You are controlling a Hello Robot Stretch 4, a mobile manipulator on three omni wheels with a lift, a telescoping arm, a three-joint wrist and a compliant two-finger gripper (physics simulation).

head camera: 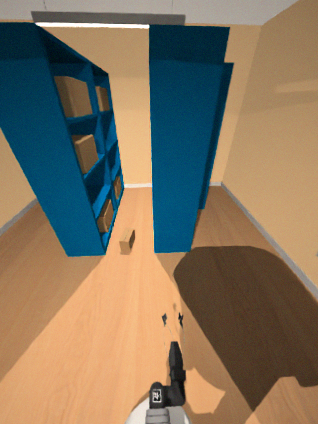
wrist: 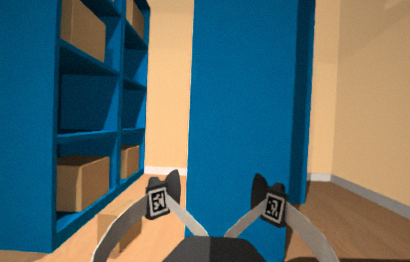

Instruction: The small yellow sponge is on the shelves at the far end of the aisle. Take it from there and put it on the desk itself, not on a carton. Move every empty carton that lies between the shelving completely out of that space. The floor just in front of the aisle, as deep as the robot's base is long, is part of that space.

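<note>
A small brown carton stands on the floor at the front of the aisle, beside the left shelving; in the wrist view it is partly hidden behind the gripper's left finger. The aisle runs between the left blue shelving and the right blue shelving. My gripper is open and empty, in front of the aisle and facing the right shelving's end panel. The yellow sponge and the desk do not show in either view.
Brown boxes stand in compartments of the left shelving. A beige wall closes the far end, and another wall runs along the right. A dark shadow lies on the floor at the right.
</note>
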